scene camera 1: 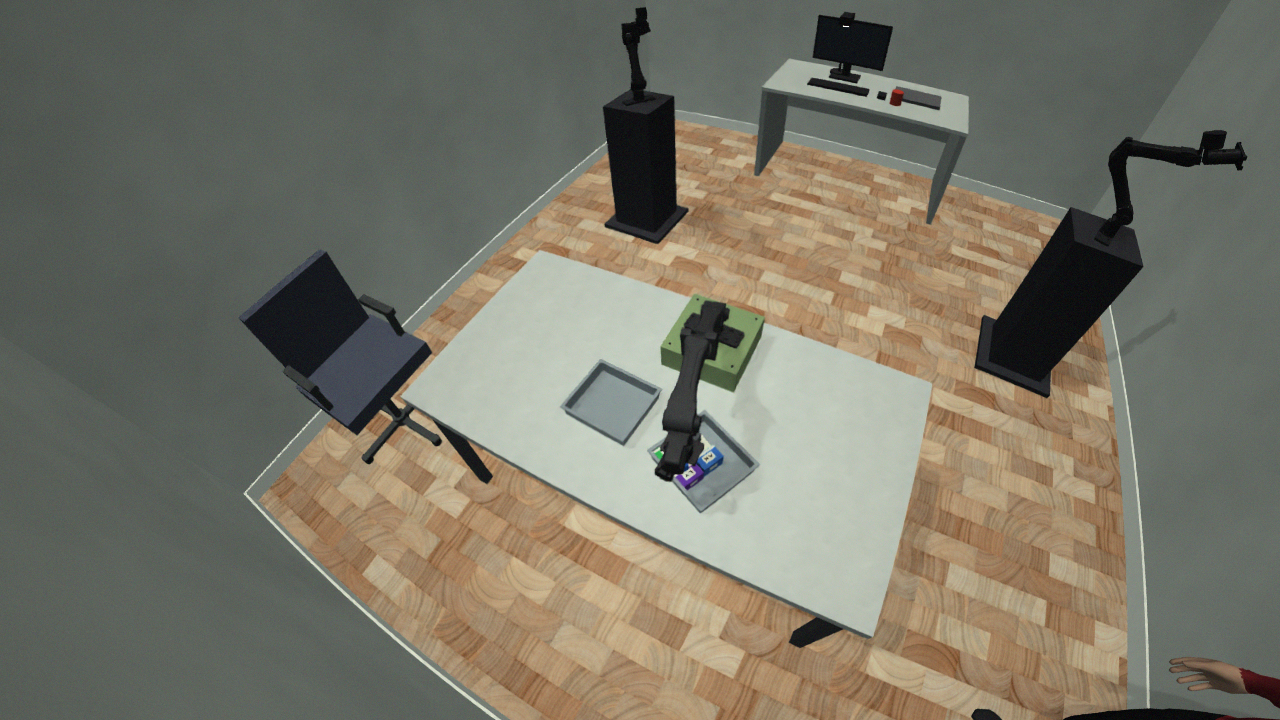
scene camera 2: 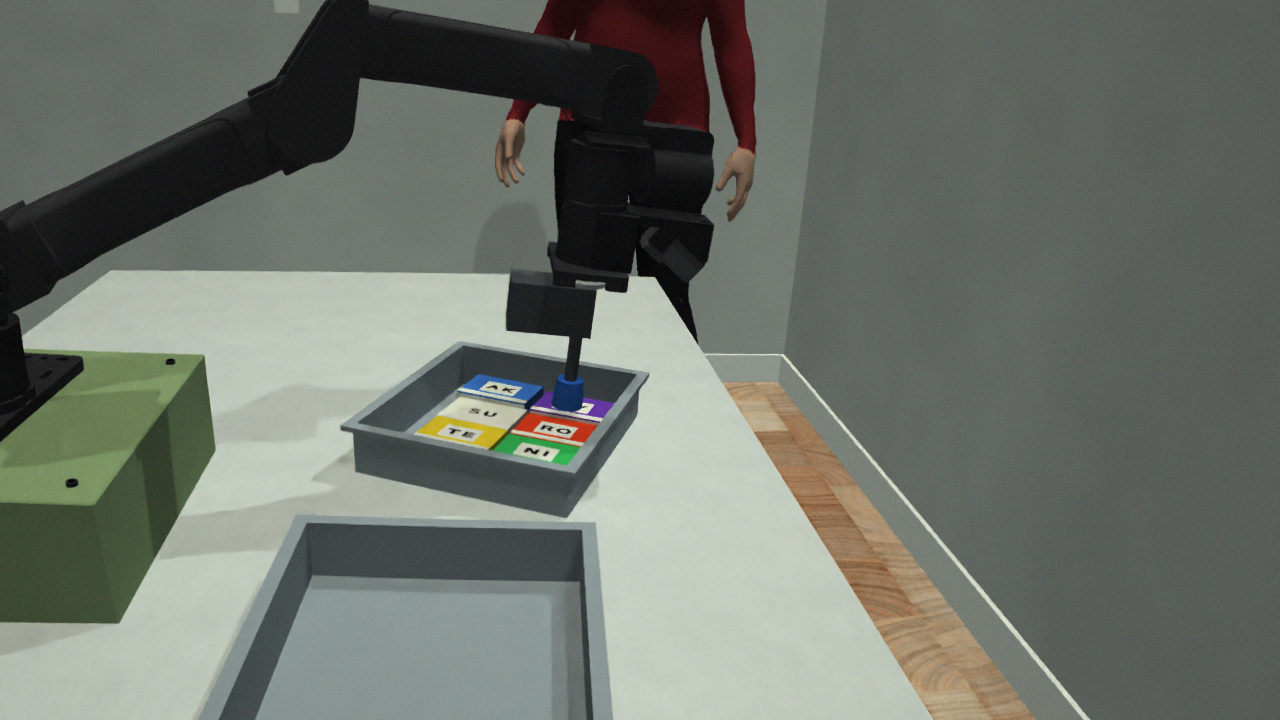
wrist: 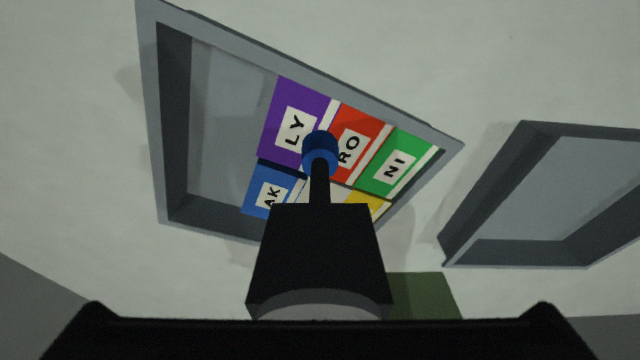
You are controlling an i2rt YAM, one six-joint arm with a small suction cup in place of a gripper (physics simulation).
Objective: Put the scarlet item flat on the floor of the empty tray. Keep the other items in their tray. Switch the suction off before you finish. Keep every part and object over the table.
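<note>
The scarlet item, marked RO, lies flat in the filled tray, between the purple LY item and the green NI item. My suction cup is off and carries nothing. It is low over the tray, overlapping the LY item and the RO item's near edge in the wrist view; its exact gap above them is unclear. The empty tray stands beside it. The arm hides the scarlet item in scene camera 1.
The blue AK item, white SU item and yellow TE item form the other row. Tray walls surround the items. The green base block stands behind the trays. A person stands beyond the table.
</note>
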